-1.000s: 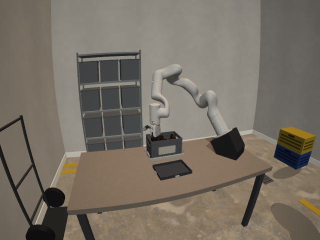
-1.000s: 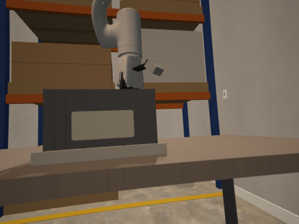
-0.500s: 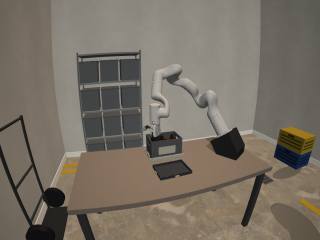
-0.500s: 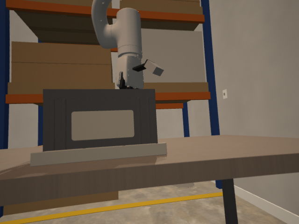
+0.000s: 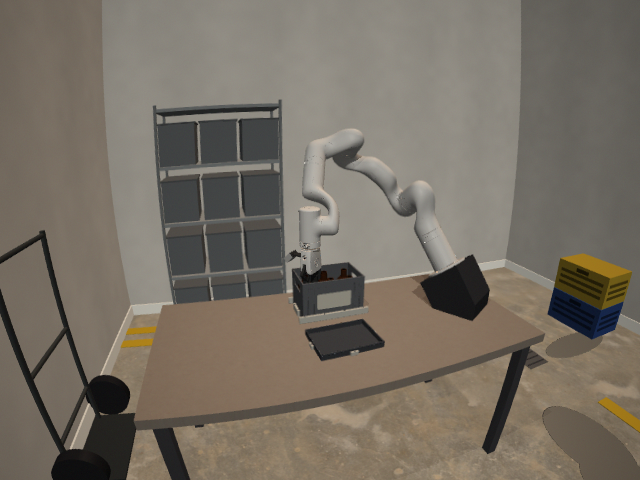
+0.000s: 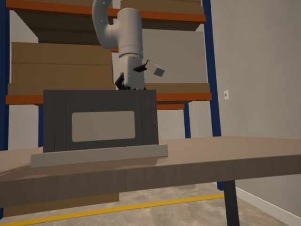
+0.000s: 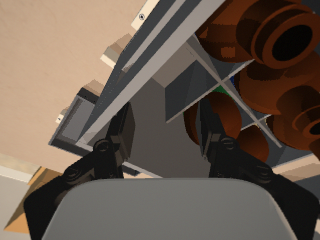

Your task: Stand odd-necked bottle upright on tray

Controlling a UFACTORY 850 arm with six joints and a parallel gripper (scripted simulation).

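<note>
The bottle is 20 cm behind my hand, 7 cm below it and 4 cm to the right of it. The rest, counted from my hand: black tray 25 cm to the left, 15 cm below; dark grey crate 10 cm behind, 7 cm below, 2 cm to the right.
</note>
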